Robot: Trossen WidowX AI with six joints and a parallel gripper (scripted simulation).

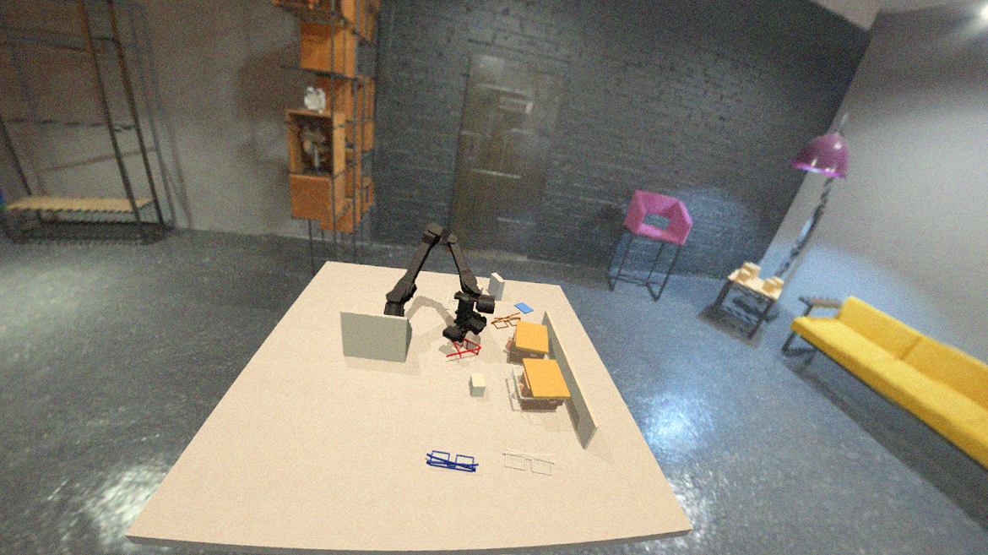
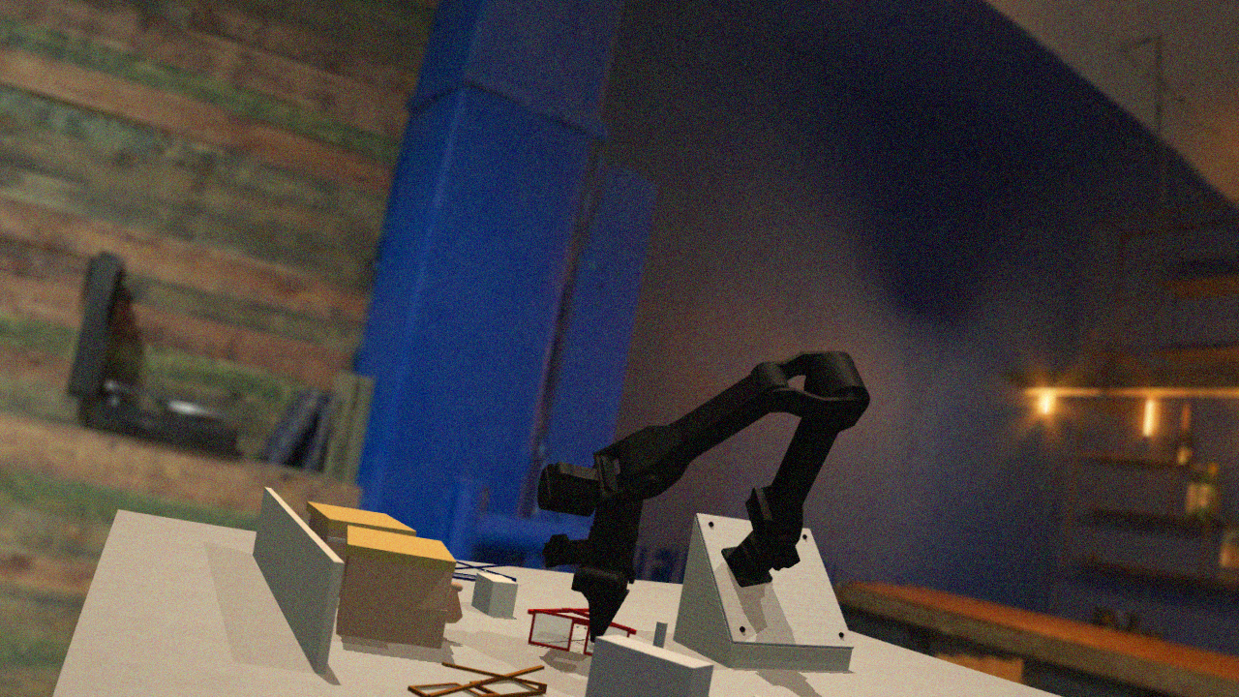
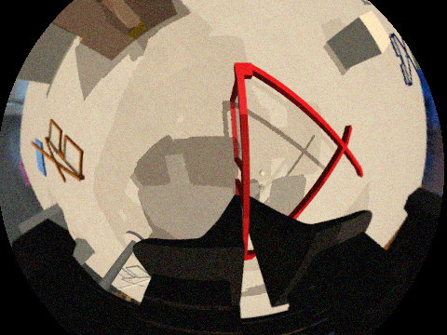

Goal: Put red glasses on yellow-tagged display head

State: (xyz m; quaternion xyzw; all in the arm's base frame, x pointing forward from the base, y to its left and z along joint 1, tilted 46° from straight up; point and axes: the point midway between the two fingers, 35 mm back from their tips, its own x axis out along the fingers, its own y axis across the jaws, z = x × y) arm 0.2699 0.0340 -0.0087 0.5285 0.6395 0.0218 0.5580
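Now: gripper tip 1 cm past the red glasses, 5 cm to the left of it and 1 cm below it. From my gripper tip the other things lie so: long grey wall: 35 cm ahead, 19 cm to the right, 4 cm above; then blue tag: 36 cm ahead, 28 cm to the left, 2 cm below.
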